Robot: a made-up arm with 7 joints. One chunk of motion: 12 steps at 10 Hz.
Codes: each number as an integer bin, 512 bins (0 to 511) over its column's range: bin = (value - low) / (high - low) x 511, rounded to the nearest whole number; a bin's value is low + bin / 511 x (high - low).
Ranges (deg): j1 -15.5..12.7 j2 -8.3..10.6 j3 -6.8..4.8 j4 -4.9..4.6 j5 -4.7..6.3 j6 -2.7..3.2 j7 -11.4..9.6
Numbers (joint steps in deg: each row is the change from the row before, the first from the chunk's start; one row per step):
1: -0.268 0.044 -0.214 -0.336 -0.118 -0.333 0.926
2: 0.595 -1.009 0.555 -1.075 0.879 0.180 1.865
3: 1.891 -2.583 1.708 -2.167 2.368 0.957 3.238
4: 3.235 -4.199 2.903 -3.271 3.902 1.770 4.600
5: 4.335 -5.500 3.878 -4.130 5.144 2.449 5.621
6: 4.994 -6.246 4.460 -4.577 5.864 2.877 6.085
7: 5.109 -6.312 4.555 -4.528 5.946 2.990 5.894
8: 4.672 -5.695 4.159 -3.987 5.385 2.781 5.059
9: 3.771 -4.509 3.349 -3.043 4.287 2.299 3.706
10: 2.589 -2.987 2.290 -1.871 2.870 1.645 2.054
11: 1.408 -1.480 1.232 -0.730 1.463 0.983 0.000
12: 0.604 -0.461 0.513 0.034 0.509 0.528 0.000
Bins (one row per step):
1: 276 226 290 245 213 205 300
2: 292 197 324 206 259 249 323
3: 315 155 375 147 328 317 356
4: 339 111 427 88 400 387 389
5: 359 76 470 41 457 446 414
6: 371 56 496 17 491 483 425
7: 373 54 500 20 495 493 421
8: 366 70 483 49 468 475 401
9: 349 102 447 100 417 433 368
10: 328 144 400 163 352 376 327
11: 306 184 354 224 286 319 277
12: 292 212 322 265 242 280 277

